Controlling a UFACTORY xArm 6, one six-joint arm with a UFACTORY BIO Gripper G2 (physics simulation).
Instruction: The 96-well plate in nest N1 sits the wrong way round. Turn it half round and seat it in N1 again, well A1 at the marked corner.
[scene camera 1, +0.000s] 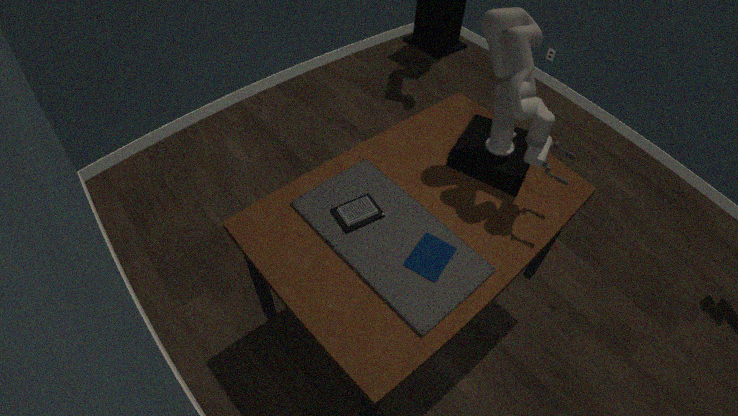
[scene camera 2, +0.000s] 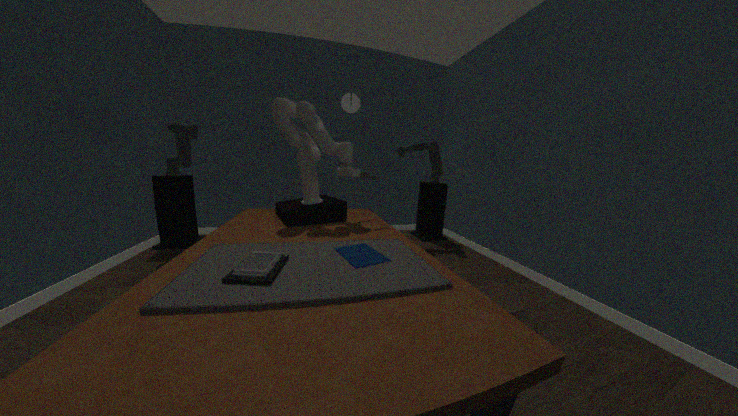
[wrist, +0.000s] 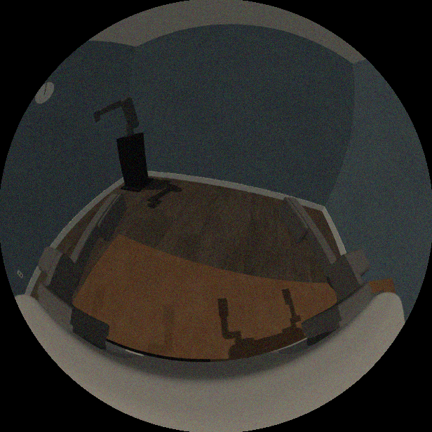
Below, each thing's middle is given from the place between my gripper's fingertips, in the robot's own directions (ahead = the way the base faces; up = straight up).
Now: hand 550 mm short of the blue square pad (scene camera 1: 431, 255), 180 mm to the left of it and 240 mm above it. The rest, counted from my hand: pale 96-well plate (scene camera 2: 258, 264) 620 mm ahead, 490 mm to the right, 220 mm below.
